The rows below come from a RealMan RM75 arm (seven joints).
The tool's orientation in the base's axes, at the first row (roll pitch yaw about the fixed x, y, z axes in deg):
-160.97, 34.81, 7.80
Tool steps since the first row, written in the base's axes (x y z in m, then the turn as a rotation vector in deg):
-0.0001, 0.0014, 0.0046, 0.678, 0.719, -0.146
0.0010, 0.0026, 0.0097, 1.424, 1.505, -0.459
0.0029, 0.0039, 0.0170, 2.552, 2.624, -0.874
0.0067, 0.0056, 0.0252, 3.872, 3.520, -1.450
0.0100, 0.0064, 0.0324, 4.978, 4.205, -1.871
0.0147, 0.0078, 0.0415, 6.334, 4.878, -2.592
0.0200, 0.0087, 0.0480, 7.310, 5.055, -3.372
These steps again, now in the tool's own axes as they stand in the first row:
-0.0026, -0.0026, -0.0032, 0.715, -0.691, -0.100
-0.0044, -0.0052, -0.0075, 1.588, -1.405, -0.092
-0.0069, -0.0085, -0.0139, 2.867, -2.433, -0.144
-0.0083, -0.0125, -0.0220, 4.370, -3.215, -0.237
-0.0096, -0.0154, -0.0293, 5.586, -3.823, -0.379
-0.0109, -0.0194, -0.0388, 7.176, -4.353, -0.436
-0.0102, -0.0223, -0.0467, 8.435, -4.370, -0.352

